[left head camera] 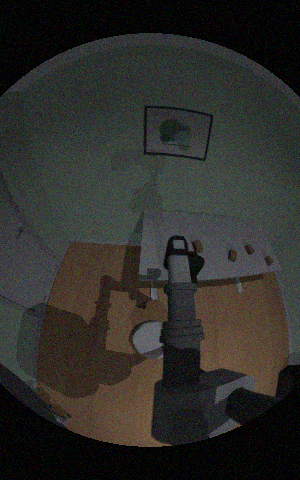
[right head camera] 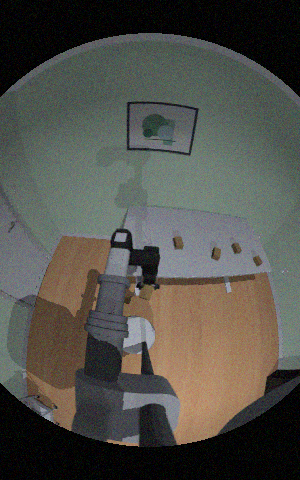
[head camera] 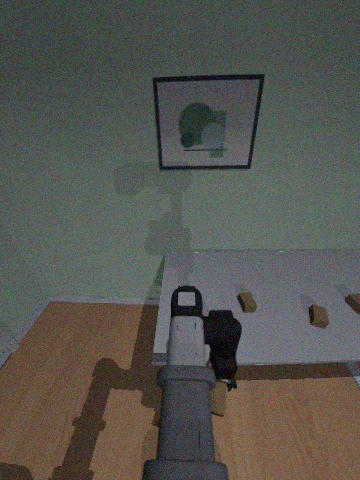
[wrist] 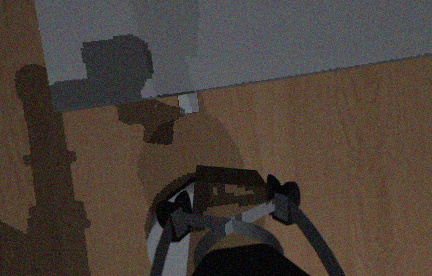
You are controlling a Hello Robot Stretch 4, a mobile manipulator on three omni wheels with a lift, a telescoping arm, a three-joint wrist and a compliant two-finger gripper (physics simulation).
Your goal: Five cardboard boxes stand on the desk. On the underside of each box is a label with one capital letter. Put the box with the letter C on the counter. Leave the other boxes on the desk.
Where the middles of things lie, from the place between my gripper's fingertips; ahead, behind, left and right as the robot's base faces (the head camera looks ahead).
The framed picture (head camera: 203,122) is 960 mm ahead of my hand, 660 mm above it and 20 mm to the right of it.
